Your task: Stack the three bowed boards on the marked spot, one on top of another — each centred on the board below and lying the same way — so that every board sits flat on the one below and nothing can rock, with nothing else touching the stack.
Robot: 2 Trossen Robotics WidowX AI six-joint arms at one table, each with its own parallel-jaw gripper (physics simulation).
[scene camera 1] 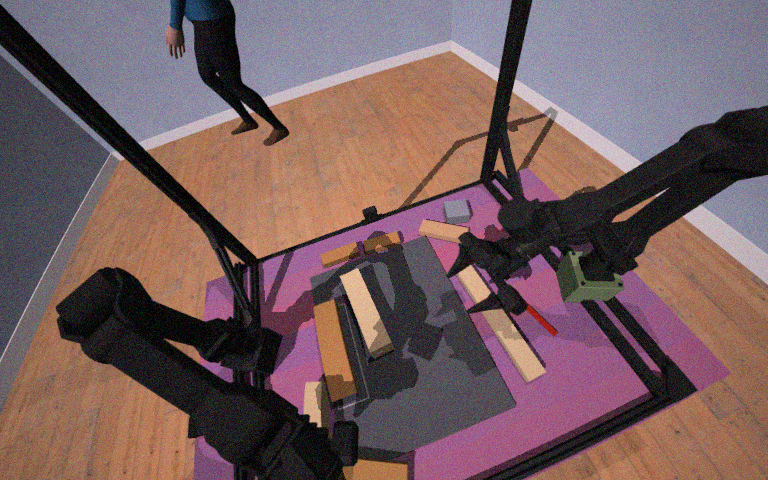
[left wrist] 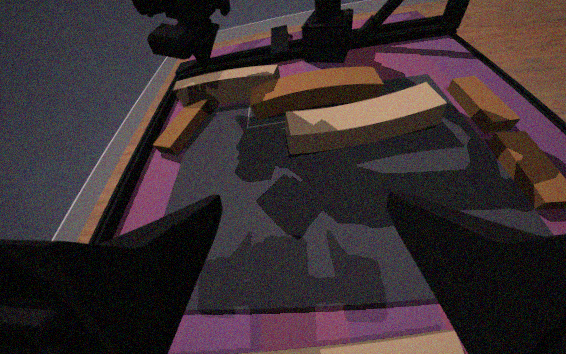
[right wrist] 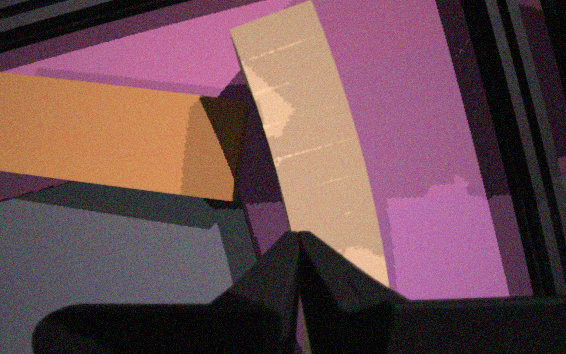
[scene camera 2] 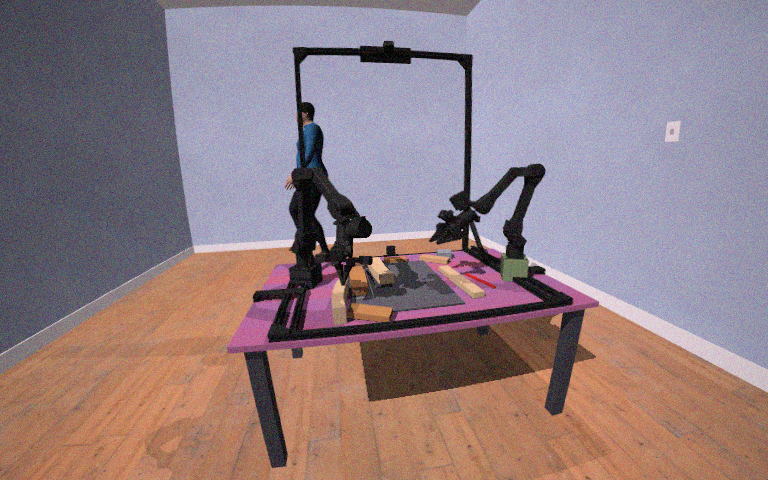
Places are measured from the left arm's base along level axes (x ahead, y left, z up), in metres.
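Where they show: left gripper, fingertip midpoint: [scene camera 1: 456, 294] [left wrist: 304, 201] [scene camera 2: 432, 242]; right gripper, fingertip midpoint: [left wrist: 204, 66] [right wrist: 297, 243] [scene camera 2: 342, 285]; left arm's base, origin of the base link: [scene camera 1: 595, 268] [scene camera 2: 514, 256]; right arm's base, origin of the base link: [scene camera 1: 243, 346] [left wrist: 327, 17] [scene camera 2: 305, 265].
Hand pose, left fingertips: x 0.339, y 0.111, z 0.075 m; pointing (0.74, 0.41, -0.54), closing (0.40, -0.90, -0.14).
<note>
Each offset is from my left fingertips to the top centre of the thing. "spot": to the spot under its first point. Level surfaces: height alone.
An orange bowed board {0.291 m ahead, 0.106 m left, 0.112 m down} [scene camera 1: 335, 353] [scene camera 2: 357, 278] [left wrist: 325, 82] lies over part of the marked outline {spot: 0.220 m ahead, 0.223 m left, 0.161 m down} [scene camera 1: 355, 404] [left wrist: 270, 124]. A pale bowed board {0.225 m ahead, 0.005 m left, 0.109 m down} [scene camera 1: 362, 305] [scene camera 2: 380, 270] [left wrist: 365, 110] lies beside it on the grey mat {0.161 m down} [scene camera 1: 453, 418]. Another pale bowed board {0.273 m ahead, 0.304 m left, 0.110 m down} [scene camera 1: 313, 396] [scene camera 2: 339, 302] [left wrist: 227, 77] [right wrist: 320, 125] lies off the mat, near the left rail. My left gripper [scene camera 1: 461, 293] [left wrist: 304, 201] is open and empty, raised over the mat's right edge. My right gripper [scene camera 2: 343, 280] [right wrist: 297, 243] is shut and empty, above the outer pale board; its fingertips are hidden in scene camera 1.
An orange block {0.157 m ahead, 0.345 m left, 0.136 m down} [scene camera 1: 376, 469] [scene camera 2: 370, 312] [left wrist: 185, 127] [right wrist: 100, 132] lies by the outer pale board. Two orange blocks {0.343 m ahead, 0.179 m right, 0.144 m down} [scene camera 1: 339, 253] {0.214 m ahead, 0.228 m right, 0.146 m down} [scene camera 1: 382, 242], a pale block {0.020 m ahead, 0.276 m right, 0.145 m down} [scene camera 1: 444, 230] and a grey block {0.022 m back, 0.352 m right, 0.131 m down} [scene camera 1: 457, 211] lie at the back. A pale plank {0.109 m back, 0.010 m right, 0.145 m down} [scene camera 1: 518, 345] and red stick {0.195 m back, 0.041 m right, 0.161 m down} [scene camera 1: 542, 319] lie right.
</note>
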